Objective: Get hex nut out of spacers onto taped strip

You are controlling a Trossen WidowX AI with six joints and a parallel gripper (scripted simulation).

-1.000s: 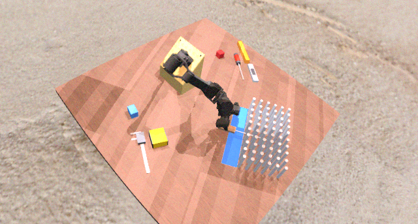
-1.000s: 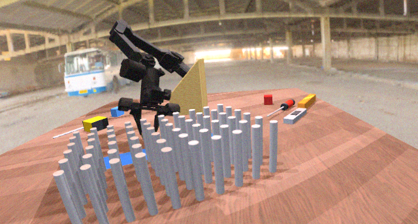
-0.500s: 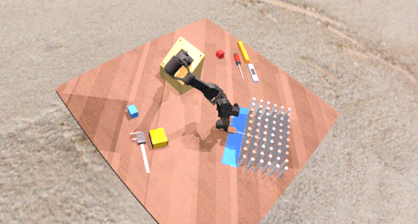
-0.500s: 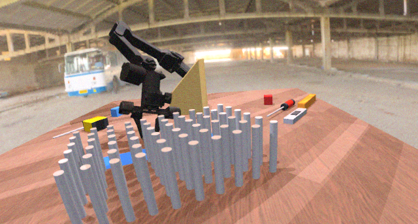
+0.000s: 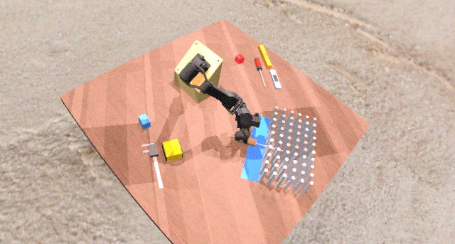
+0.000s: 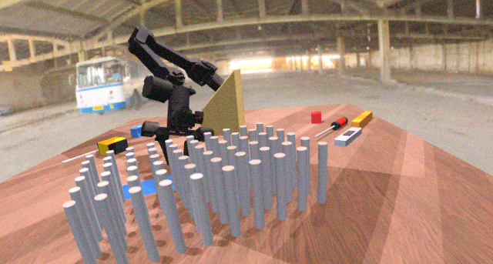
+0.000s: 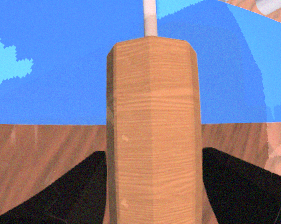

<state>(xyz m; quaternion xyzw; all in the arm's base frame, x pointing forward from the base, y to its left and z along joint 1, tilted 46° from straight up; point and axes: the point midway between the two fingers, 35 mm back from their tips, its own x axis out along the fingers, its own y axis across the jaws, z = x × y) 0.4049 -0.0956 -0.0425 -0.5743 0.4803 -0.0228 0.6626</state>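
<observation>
The blue taped strip is 50 mm ahead of my gripper tip, 30 mm to the left of it and 20 mm below it. The rest, counted from my gripper tip: flat block: 470 mm to the left, 220 mm behind; then blue cube: 380 mm behind, 350 mm to the right; then red cube: 480 mm behind, 400 mm to the left.
</observation>
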